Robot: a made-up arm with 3 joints. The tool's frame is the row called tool. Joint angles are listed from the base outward.
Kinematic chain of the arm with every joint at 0, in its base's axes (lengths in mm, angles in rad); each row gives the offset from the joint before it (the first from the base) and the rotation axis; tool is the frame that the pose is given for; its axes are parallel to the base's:
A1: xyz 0 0 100 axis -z
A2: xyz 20 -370 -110 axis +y
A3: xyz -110 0 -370 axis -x
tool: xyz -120 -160 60
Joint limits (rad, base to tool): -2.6..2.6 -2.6..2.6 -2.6..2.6
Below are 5 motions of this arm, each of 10 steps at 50 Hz.
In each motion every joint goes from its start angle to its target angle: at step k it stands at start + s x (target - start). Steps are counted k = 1, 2, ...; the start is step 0. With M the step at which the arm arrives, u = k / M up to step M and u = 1 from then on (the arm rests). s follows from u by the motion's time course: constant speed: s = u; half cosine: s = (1 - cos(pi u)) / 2; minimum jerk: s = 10 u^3 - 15 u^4 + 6 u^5.
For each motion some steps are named. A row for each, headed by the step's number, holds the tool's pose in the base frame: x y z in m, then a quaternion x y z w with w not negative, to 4 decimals.
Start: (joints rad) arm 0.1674 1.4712 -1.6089
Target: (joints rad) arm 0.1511 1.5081 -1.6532
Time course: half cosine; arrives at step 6
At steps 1, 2, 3, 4, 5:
1: -0.5949 -0.3294 0.1673 0.5711 0.4193 -0.5257 0.4708
2: -0.5929 -0.3300 0.1710 0.5709 0.4199 -0.5284 0.4675
3: -0.5901 -0.3309 0.1760 0.5706 0.4206 -0.5321 0.4631
4: -0.5873 -0.3317 0.1810 0.5702 0.4213 -0.5357 0.4587
5: -0.5852 -0.3322 0.1847 0.5698 0.4218 -0.5384 0.4555

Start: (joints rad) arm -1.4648 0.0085 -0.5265
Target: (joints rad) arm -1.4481 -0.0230 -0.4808
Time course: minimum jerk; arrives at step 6
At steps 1, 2, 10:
1: 0.5128 -0.2690 -0.4065 0.1906 0.1761 0.6448 0.7189
2: 0.5125 -0.2684 -0.4065 0.1897 0.1712 0.6450 0.7202
10: 0.5110 -0.2655 -0.4060 0.1857 0.1493 0.6454 0.7257

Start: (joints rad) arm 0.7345 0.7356 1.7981
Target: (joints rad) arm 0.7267 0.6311 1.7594
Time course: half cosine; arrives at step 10
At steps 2, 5, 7, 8, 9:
2: -0.4098 -0.0022 -0.0274 -0.6027 0.4688 0.0497 0.6439
5: -0.4098 -0.0064 -0.0399 -0.6081 0.4585 0.0311 0.6473
7: -0.4096 -0.0097 -0.0489 -0.6118 0.4508 0.0176 0.6497
8: -0.4095 -0.0110 -0.0523 -0.6132 0.4478 0.0125 0.6506
9: -0.4094 -0.0118 -0.0545 -0.6141 0.4459 0.0093 0.6511

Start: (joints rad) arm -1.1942 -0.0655 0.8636
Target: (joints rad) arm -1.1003 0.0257 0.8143
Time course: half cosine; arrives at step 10
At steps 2, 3, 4, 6, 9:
2: 0.3232 -0.3446 -0.2324 -0.3308 -0.2539 0.4978 0.7605
3: 0.3196 -0.3503 -0.2305 -0.3326 -0.2470 0.4963 0.7629
4: 0.3149 -0.3574 -0.2281 -0.3348 -0.2383 0.4944 0.7659
6: 0.3040 -0.3729 -0.2227 -0.3393 -0.2189 0.4899 0.7726
9: 0.2921 -0.3885 -0.2169 -0.3434 -0.1985 0.4848 0.7795

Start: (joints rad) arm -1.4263 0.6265 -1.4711
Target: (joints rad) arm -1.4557 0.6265 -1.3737
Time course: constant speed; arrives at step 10
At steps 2, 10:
2: 0.3790 -0.5297 -0.2978 0.3250 0.5884 0.3128 0.6711
10: 0.4033 -0.5181 -0.2925 0.2919 0.5792 0.3435 0.6792

